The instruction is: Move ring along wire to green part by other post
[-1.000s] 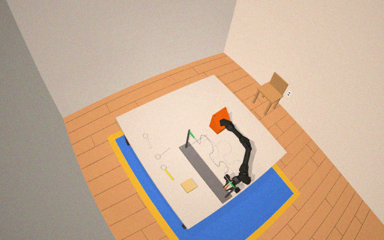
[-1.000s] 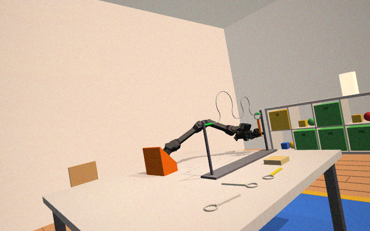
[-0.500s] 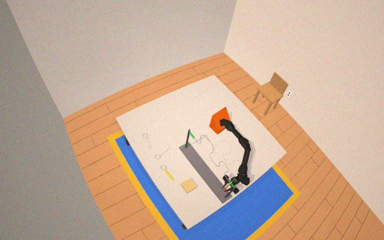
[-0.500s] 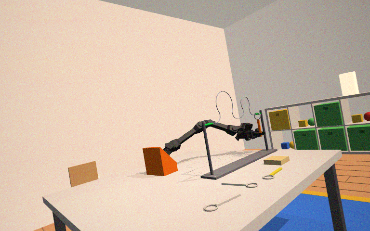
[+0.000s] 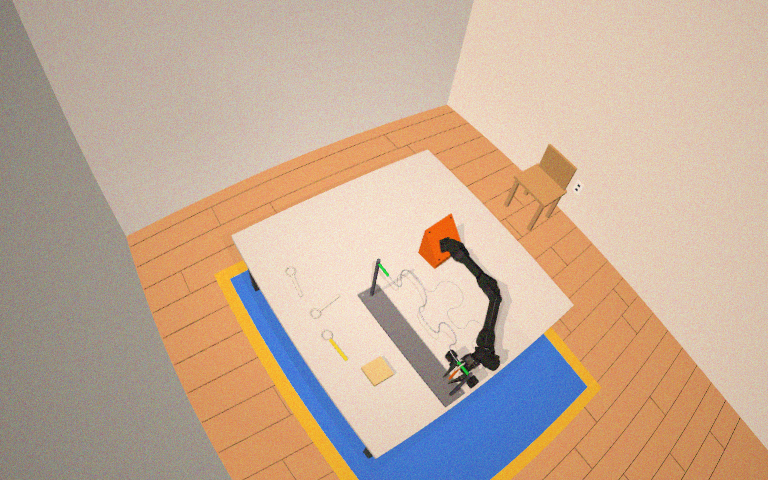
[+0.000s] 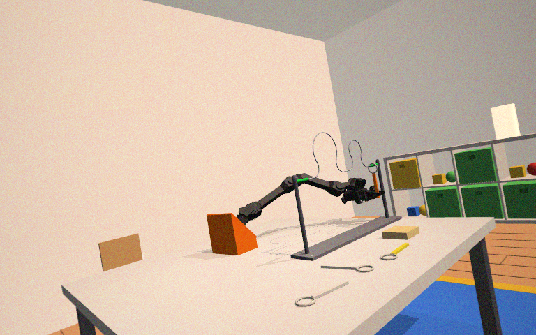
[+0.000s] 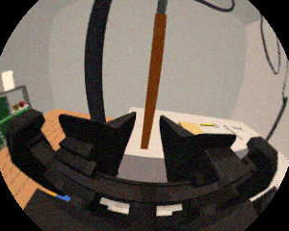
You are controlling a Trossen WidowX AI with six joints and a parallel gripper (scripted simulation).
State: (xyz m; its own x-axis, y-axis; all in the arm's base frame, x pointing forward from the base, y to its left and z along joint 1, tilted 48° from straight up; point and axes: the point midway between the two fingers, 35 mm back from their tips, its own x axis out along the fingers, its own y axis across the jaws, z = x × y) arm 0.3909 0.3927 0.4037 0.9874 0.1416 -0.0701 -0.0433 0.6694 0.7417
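The ring with orange handle is 30 mm behind my gripper tip and 80 mm above it. Round my gripper tip: tan block: 180 mm ahead, 210 mm to the right, 130 mm below; then yellow-handled ring: 270 mm ahead, 420 mm to the right, 140 mm below.
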